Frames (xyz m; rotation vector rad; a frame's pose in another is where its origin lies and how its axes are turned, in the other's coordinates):
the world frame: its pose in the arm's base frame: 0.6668 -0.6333 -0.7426 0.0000 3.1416 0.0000
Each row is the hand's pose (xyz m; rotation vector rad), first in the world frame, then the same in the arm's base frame.
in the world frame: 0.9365 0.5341 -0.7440 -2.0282 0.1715 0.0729
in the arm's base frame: -0.2697 -0.0992 0.0014 -0.0916 -1.5773 -2.5480
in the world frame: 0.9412 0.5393 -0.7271 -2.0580 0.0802 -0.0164
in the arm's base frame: -0.2744 -0.0940 -0.0155 0.0210 -1.5843 -2.6351
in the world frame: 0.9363 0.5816 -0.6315 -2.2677 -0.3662 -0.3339
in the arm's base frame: -0.2695 -0.0517 -0.1111 -0.3801 1.1491 2.5816
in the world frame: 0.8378 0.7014 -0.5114 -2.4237 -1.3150 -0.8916
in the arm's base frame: -0.1710 0.0681 -0.2312 -0.7549 0.3003 2.0522
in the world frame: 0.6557 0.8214 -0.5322 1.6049 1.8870 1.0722
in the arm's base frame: 0.0111 0.1881 -0.2104 -0.8693 -0.4921 1.3013
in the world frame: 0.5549 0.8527 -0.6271 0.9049 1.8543 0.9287
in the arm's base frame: 0.1119 0.2194 -0.1155 -0.8143 -0.9327 0.7934
